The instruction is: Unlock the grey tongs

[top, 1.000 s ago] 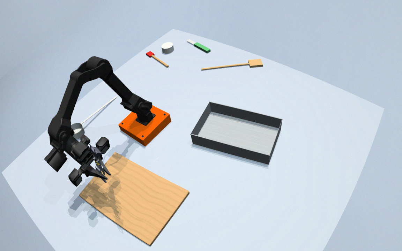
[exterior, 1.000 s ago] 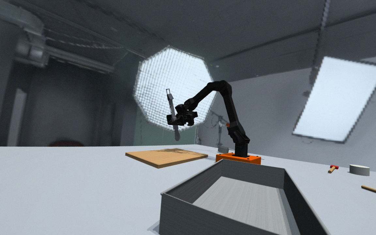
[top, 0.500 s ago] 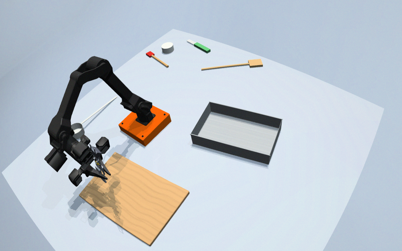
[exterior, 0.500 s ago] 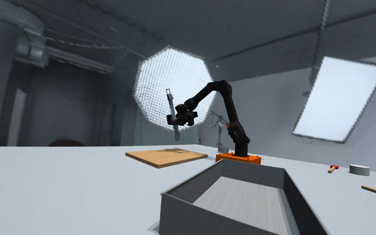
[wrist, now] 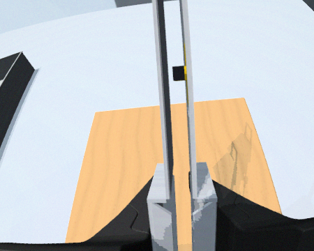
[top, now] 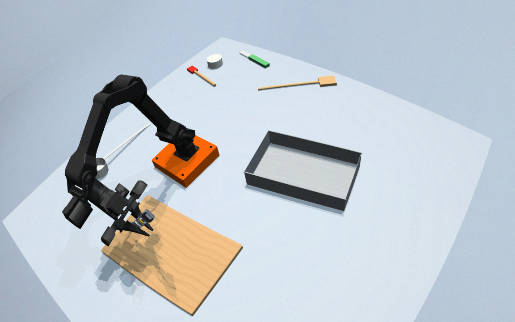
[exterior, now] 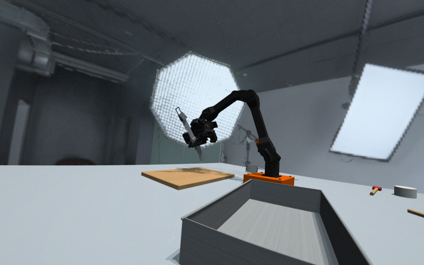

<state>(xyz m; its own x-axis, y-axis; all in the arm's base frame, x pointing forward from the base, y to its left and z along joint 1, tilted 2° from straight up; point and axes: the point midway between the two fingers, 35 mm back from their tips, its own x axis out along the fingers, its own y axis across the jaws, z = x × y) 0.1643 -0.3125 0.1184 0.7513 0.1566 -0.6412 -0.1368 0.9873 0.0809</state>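
Right now my gripper tip is 1 cm past the wooden board, 1 cm to the right of it and 13 cm above it. The rest, counted from my gripper tip: white disc 47 cm behind, 77 cm to the left, 12 cm below; then dark roasting tin 17 cm ahead, 44 cm to the left, 10 cm below.
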